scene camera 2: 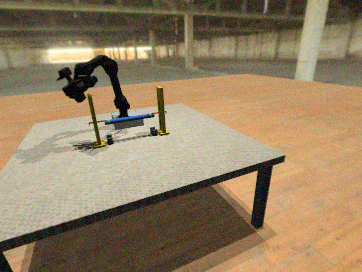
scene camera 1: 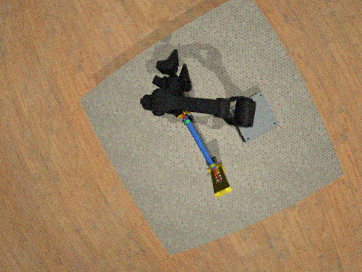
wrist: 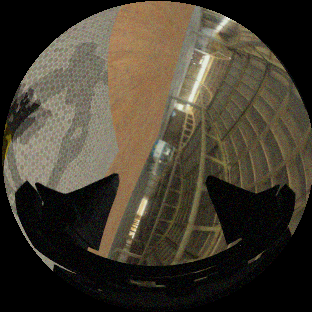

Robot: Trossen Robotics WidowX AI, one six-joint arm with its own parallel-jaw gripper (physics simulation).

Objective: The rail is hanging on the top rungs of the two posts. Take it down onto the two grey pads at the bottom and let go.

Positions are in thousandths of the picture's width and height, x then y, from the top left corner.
Scene:
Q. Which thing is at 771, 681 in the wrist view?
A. My gripper.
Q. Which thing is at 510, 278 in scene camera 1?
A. My gripper.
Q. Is my gripper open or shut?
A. Open.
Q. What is my gripper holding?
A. Nothing.

